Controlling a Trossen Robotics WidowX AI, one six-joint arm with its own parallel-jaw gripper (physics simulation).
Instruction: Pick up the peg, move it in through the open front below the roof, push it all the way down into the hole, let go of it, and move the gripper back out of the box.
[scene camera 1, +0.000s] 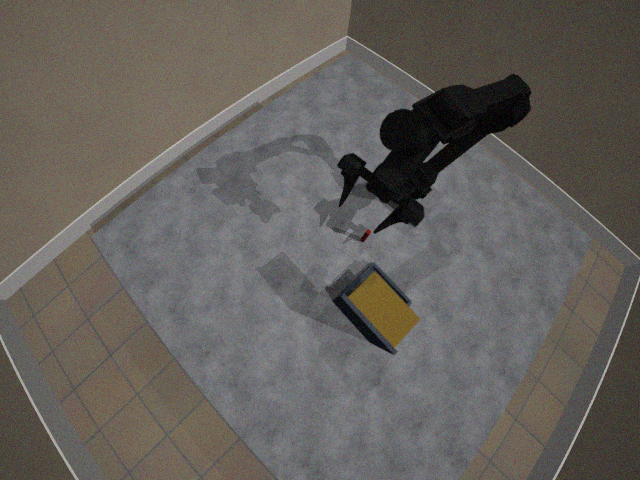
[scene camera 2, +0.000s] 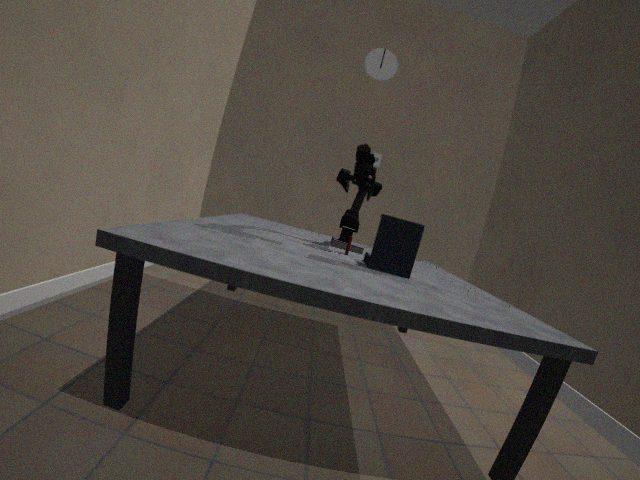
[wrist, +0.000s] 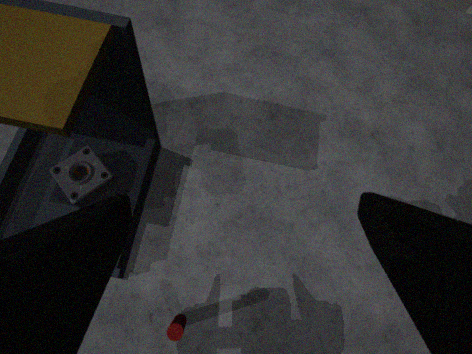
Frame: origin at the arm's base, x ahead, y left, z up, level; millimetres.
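Seen in the pictures: gripper, fingertip midpoint: (scene camera 1: 356, 219) (scene camera 2: 357, 196) (wrist: 246, 204); arm's base, origin of the base link: (scene camera 2: 344, 241).
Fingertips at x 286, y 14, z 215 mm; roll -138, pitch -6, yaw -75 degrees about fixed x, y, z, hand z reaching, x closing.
Pixels of each thing's top centre, then the offset from my fingertips to it. "pt": a spot on its surface instead. Level surfaces: height alone.
- red peg, middle of its top: (wrist: 175, 332) (scene camera 1: 368, 231) (scene camera 2: 351, 236) dz -168, dx -75, dy +16 mm
- dark blue-grey box, middle of its top: (scene camera 1: 394, 297) (scene camera 2: 398, 219) dz -46, dx +29, dy +178 mm
- yellow roof, surface spot: (wrist: 45, 65) pt dz -46, dx +64, dy +138 mm
- light grey block, middle of its top: (wrist: 79, 171) dz -207, dx +46, dy +170 mm
- round hole, surface spot: (wrist: 80, 172) pt dz -225, dx +50, dy +177 mm
- grey table, its level: dz -248 mm
The red peg (scene camera 1: 366, 235) (scene camera 2: 348, 245) (wrist: 176, 328) stands upright on the table, outside the box. My gripper (scene camera 1: 357, 219) (scene camera 2: 357, 195) (wrist: 246, 204) is open and empty, high above the table. In the wrist view the peg shows low in the picture, left of the middle between the fingers. The dark blue-grey box (scene camera 1: 364, 326) (scene camera 2: 397, 246) (wrist: 117, 95) has a yellow roof (scene camera 1: 383, 310) (wrist: 45, 65). In the wrist view a light grey block (wrist: 71, 187) with a round hole (wrist: 80, 172) sits on the box floor, in front of the roof's edge. The left finger's tip shows just below it.
The box's side walls rise beside the roof and the block. The grey table (scene camera 1: 248, 330) (scene camera 2: 289, 273) carries shadows of the arm and box. The arm's base (scene camera 2: 345, 235) stands behind the peg in scene camera 2. A round clock (scene camera 2: 381, 64) hangs on the wall.
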